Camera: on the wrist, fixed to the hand. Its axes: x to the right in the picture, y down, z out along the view.
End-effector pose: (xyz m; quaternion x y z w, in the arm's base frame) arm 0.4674 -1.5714 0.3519 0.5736 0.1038 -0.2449 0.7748
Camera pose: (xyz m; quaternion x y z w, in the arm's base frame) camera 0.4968 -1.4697 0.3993 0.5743 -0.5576 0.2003 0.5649
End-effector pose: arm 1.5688 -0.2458 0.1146 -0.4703 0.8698 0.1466 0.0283
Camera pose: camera 1.5250 -0.2119 0.2165 0.3160 0.9188 0.0205 0.2358
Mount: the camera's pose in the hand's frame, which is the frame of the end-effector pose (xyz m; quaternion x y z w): -0.0222 0.0769 -0.0839 0.2367 -0.2351 0.6729 0.6602
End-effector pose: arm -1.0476 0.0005 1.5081 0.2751 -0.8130 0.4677 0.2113
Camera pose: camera -1.0731 0.1112 1.4849 0.2055 0.6608 -0.5787 0.4315
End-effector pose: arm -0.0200 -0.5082 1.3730 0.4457 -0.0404 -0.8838 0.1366
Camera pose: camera 0.0754 -0.5716 1.3548 0.0916 -0.5679 -0.5868 0.5699
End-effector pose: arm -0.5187 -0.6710 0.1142 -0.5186 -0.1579 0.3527 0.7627
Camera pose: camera -0.5121 -0.7272 0.0130 -0.1852 0.1489 0.9054 0.3518
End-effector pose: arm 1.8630 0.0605 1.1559 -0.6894 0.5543 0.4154 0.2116
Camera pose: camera 1.8182 -0.0123 1.2342 0.0656 0.8785 0.4476 0.1537
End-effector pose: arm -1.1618 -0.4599 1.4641 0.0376 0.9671 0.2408 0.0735
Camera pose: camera -1.1505 -0.4331 1.5764 0.7496 0.6529 -0.0293 0.1050
